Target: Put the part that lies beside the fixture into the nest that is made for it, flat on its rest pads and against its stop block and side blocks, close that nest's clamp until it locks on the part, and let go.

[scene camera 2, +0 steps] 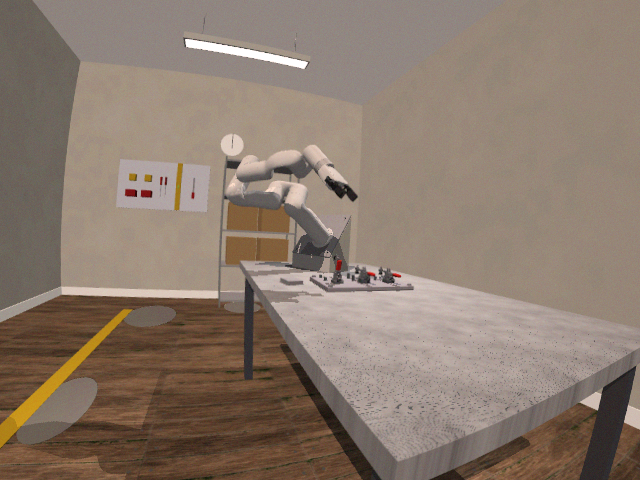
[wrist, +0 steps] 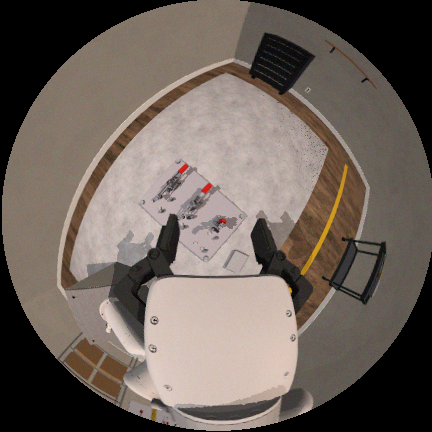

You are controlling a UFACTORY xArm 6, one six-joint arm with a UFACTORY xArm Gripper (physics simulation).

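Pixels of known places: gripper, fingertip midpoint: [scene camera 2: 349,197] [wrist: 216,224]; arm's base, link origin: [scene camera 2: 322,238] [wrist: 114,309].
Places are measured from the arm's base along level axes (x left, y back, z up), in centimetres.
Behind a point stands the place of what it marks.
Observation:
The part [scene camera 2: 291,281] {x -32.8, y -38.7, z -15.5 cm} [wrist: 236,261] {x -31.0, y -34.9, z -15.4 cm}, a flat pale grey block, lies on the table beside the fixture. The fixture plate [scene camera 2: 372,289] {x -8.4, y -55.3, z -16.3 cm} [wrist: 200,252] {x -17.1, y -31.6, z -15.3 cm} carries three clamps with red handles. The clamp nearest the part [scene camera 2: 337,276] {x -18.0, y -46.4, z -12.7 cm} [wrist: 218,224] {x -16.4, y -44.0, z -6.3 cm} has its red handle standing upright; the middle clamp [scene camera 2: 363,275] {x -7.3, y -48.5, z -12.7 cm} [wrist: 196,201] {x -6.9, y -46.9, z -11.0 cm} and the far clamp [scene camera 2: 388,276] {x 3.5, y -50.5, z -13.1 cm} [wrist: 172,185] {x 3.8, y -47.7, z -13.0 cm} have their handles lying low. Small pads and blocks stand by each clamp, too small to tell apart. My gripper [scene camera 2: 345,192] {x -13.2, y -44.1, z 16.7 cm} [wrist: 216,224] {x -13.2, y -44.1, z 16.7 cm} is open and empty, high above the table; in the wrist view the part shows between its fingers.
The table [scene camera 2: 439,351] {x -31.3, y -104.6, z -16.8 cm} [wrist: 215,125] {x 5.3, y -81.0, z -16.9 cm} bears the fixture and the part. The arm's grey base housing [scene camera 2: 308,258] {x -7.0, y 1.9, z -11.1 cm} [wrist: 95,295] {x 5.9, y -5.9, z 4.8 cm} stands at the table's back end. A shelf rack [scene camera 2: 220,248] stands behind it. A black chair-like frame [wrist: 345,262] stands on the floor beyond the yellow line.

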